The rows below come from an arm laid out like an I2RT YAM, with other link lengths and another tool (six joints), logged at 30 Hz.
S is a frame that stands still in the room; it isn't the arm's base.
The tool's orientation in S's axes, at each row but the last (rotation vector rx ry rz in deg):
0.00 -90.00 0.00
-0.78 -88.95 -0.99
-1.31 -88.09 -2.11
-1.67 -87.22 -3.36
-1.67 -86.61 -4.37
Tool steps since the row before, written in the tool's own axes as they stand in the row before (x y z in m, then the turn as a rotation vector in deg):
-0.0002 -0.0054 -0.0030 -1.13 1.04 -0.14
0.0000 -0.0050 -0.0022 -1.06 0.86 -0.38
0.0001 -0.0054 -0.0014 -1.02 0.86 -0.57
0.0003 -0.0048 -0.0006 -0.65 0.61 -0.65
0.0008 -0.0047 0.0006 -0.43 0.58 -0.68
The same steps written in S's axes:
0.0030 -0.0054 -0.0002 0.14 1.04 -1.13
0.0021 -0.0050 -0.0001 0.38 0.86 -1.06
0.0012 -0.0055 0.0000 0.57 0.85 -1.03
0.0003 -0.0048 0.0002 0.65 0.59 -0.67
-0.0009 -0.0047 0.0007 0.69 0.55 -0.45

